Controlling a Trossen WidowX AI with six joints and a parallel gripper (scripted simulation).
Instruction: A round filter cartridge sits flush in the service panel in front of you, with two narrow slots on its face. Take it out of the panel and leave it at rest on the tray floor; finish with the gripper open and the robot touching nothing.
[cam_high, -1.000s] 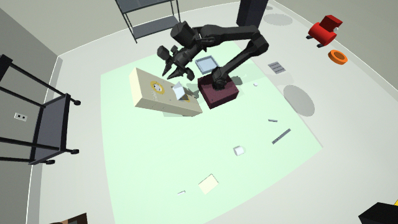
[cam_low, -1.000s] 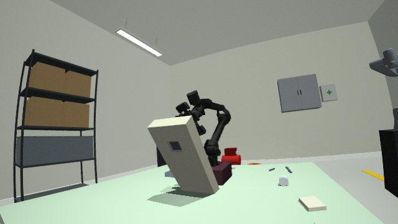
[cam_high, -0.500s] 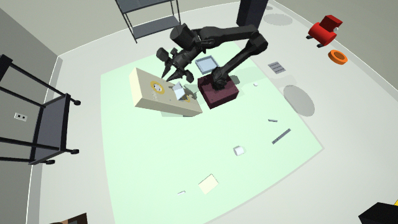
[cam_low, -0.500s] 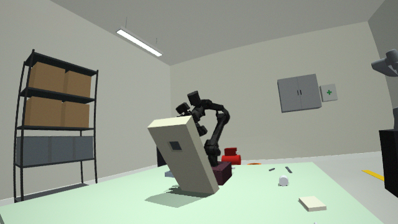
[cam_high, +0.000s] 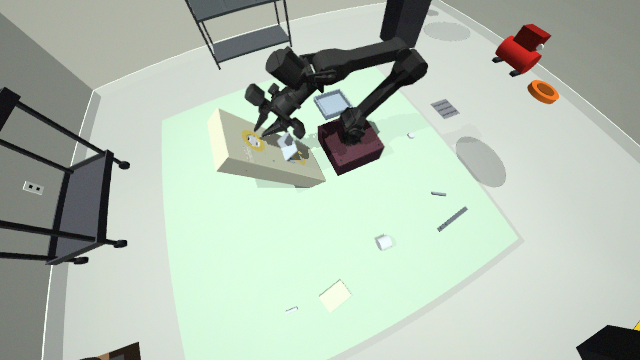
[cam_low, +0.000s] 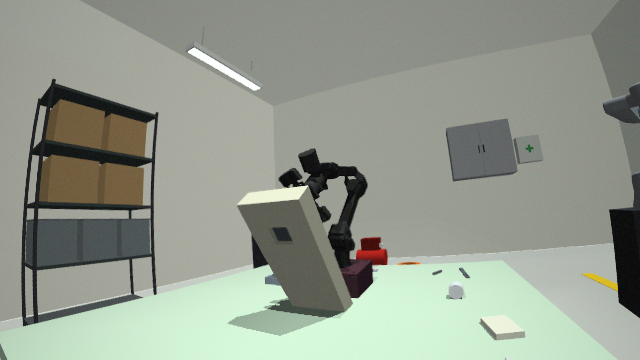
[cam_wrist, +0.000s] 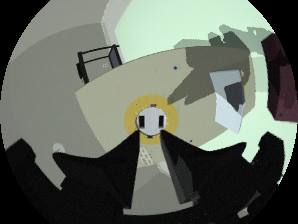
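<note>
Now: the round filter cartridge 3 cm below my gripper tip, 3 cm ahead of it and 1 cm to the left of it. Also, from my gripper tip: small white pin 49 cm to the left, 29 cm below, 6 cm ahead; blue-grey tray 34 cm to the right, 33 cm behind, 29 cm below; cream pad 48 cm to the left, 29 cm below, 10 cm behind.
</note>
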